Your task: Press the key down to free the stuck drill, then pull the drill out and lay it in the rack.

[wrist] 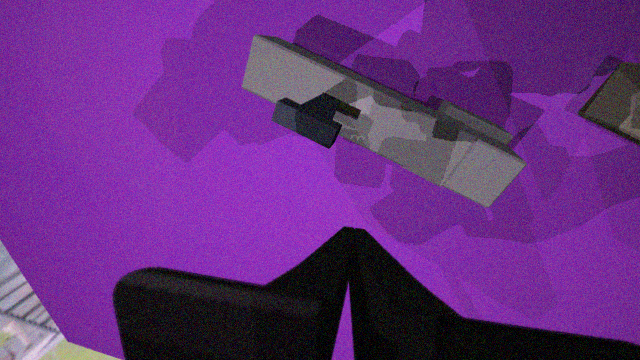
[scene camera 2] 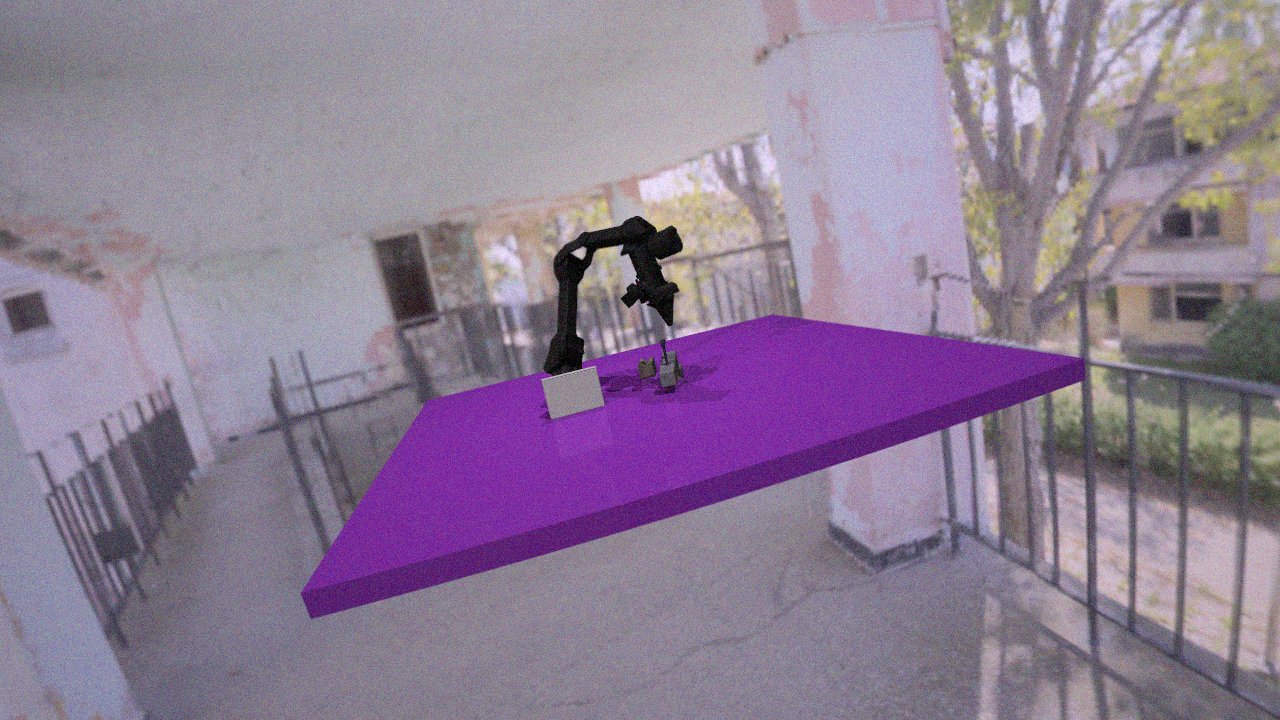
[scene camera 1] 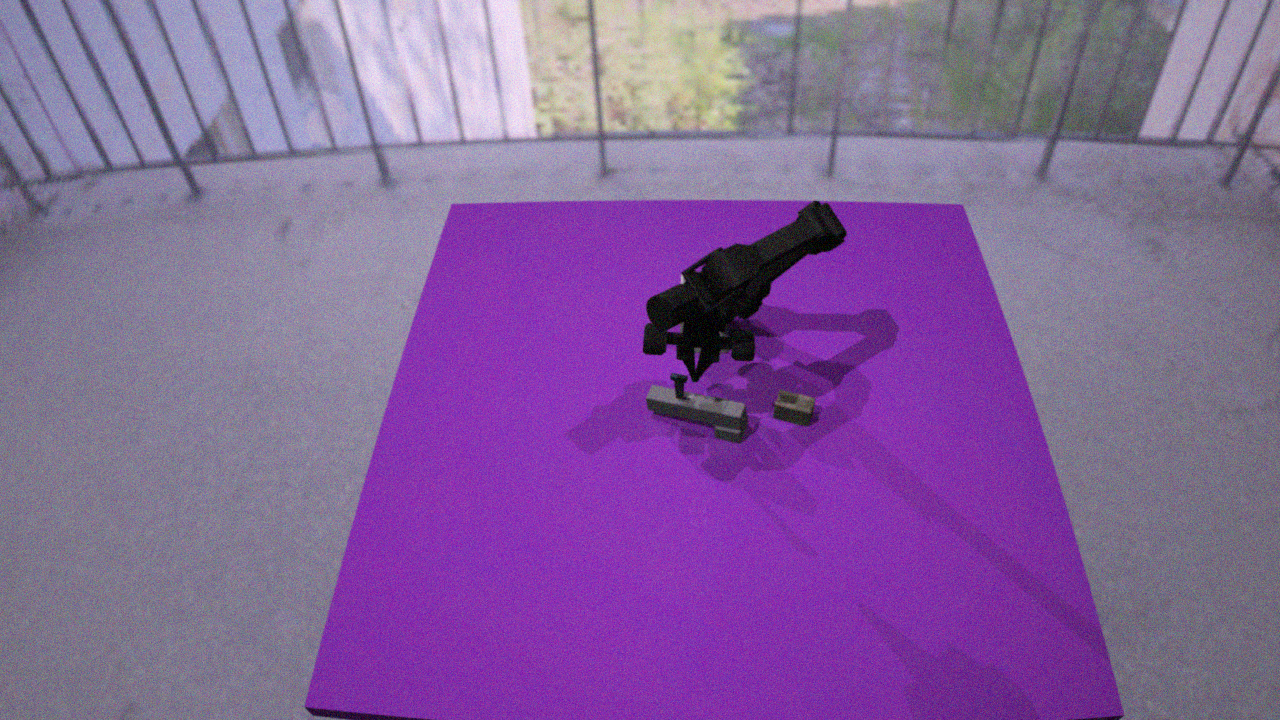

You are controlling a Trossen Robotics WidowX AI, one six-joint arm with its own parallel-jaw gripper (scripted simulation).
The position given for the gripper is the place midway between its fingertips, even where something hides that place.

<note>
The gripper (scene camera 1: 694, 380) is shut and holds nothing. Further things: a rack (scene camera 1: 791, 407) and a long grey block (wrist: 452, 147).
The gripper shows as well in the wrist view (wrist: 352, 238) and in scene camera 2 (scene camera 2: 670, 325).
</note>
